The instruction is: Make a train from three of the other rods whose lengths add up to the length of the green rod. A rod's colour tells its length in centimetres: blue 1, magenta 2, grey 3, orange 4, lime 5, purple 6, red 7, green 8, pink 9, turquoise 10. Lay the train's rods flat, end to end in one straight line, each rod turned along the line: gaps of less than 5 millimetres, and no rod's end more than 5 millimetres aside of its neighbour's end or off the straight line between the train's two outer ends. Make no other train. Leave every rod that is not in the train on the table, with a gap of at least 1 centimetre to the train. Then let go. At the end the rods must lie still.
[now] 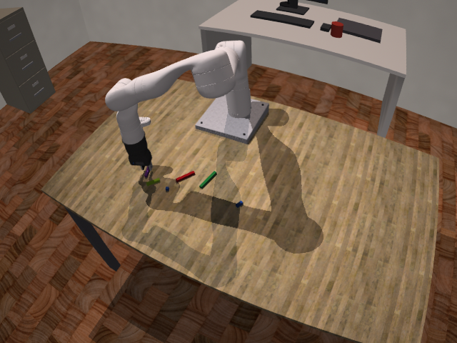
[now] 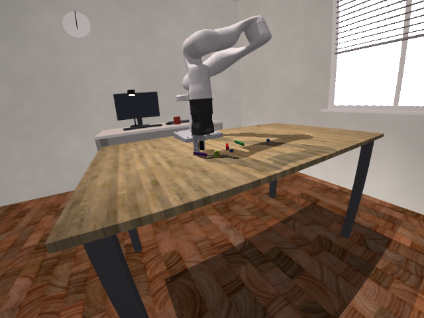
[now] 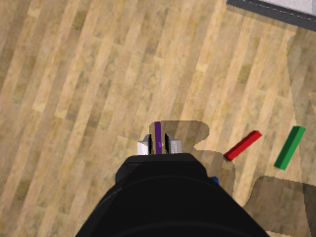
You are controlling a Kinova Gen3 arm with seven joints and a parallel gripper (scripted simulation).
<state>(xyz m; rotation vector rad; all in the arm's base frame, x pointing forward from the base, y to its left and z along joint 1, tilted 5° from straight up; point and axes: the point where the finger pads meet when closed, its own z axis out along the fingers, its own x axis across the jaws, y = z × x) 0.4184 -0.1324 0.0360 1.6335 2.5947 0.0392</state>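
Right now my hand is 30 mm above the purple rod. Also, from my hand: green rod (80 mm behind, 220 mm to the left, 30 mm below); then red rod (50 mm behind, 140 mm to the left, 30 mm below); then lime rod (30 mm ahead, 50 mm to the left, 30 mm below).
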